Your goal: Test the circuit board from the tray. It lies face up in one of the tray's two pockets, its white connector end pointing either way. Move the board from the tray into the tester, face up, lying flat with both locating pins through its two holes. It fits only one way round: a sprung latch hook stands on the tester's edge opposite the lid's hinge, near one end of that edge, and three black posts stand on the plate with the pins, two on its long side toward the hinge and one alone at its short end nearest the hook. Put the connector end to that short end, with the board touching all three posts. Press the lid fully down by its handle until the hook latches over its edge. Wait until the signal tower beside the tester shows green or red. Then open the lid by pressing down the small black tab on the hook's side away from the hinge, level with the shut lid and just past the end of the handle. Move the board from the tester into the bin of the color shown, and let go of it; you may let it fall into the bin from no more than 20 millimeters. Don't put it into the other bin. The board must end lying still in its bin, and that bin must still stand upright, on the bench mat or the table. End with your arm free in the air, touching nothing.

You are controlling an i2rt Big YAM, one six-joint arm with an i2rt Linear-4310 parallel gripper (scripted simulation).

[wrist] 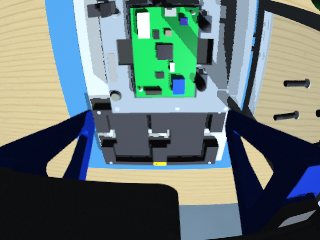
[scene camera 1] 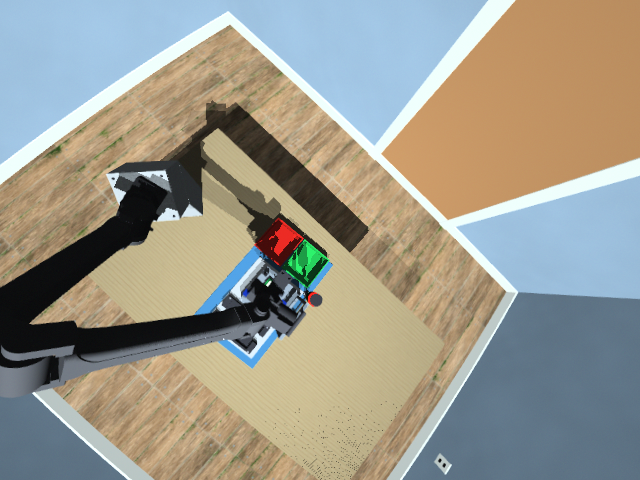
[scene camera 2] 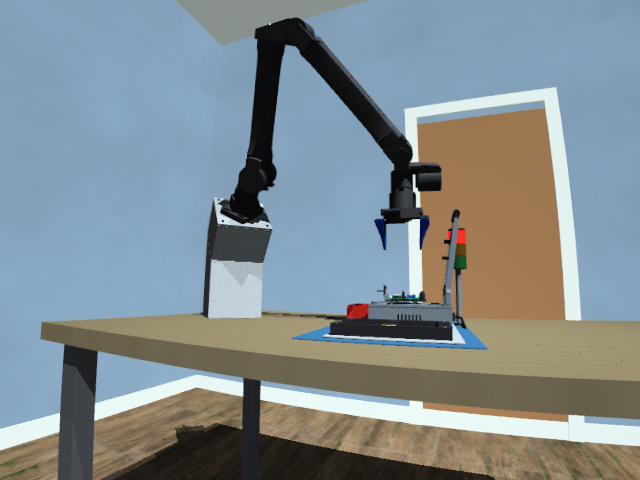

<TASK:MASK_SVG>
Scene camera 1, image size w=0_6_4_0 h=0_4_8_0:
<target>red bin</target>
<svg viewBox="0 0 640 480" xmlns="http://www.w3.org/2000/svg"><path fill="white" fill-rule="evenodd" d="M278 218L255 243L255 246L281 266L304 238Z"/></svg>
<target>green bin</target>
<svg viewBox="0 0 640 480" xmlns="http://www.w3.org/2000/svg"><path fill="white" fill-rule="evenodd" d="M304 240L282 268L308 288L329 262L329 259Z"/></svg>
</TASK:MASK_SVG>
